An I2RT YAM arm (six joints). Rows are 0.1 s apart.
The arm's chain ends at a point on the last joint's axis. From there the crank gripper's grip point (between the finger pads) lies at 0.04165 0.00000 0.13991 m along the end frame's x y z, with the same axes.
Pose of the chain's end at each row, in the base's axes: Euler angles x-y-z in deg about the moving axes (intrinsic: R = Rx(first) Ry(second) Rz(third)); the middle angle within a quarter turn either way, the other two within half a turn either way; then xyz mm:
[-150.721 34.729 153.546 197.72 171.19 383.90]
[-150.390 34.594 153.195 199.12 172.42 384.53]
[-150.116 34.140 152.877 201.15 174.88 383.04]
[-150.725 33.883 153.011 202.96 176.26 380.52]
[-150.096 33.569 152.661 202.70 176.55 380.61]
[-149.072 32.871 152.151 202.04 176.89 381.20]
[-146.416 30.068 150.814 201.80 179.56 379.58]
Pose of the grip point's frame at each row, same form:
[-150.721 34.729 153.546 246.78 221.63 256.00]
[-150.390 34.594 153.195 247.95 223.43 256.77]
[-150.116 34.140 152.877 248.99 226.48 255.14]
[-150.725 33.883 153.011 250.15 226.69 251.91]
[-150.096 33.569 152.661 249.23 228.29 252.28]
[-149.072 32.871 152.151 247.05 230.87 253.25]
[-146.416 30.068 150.814 240.43 239.70 252.30]

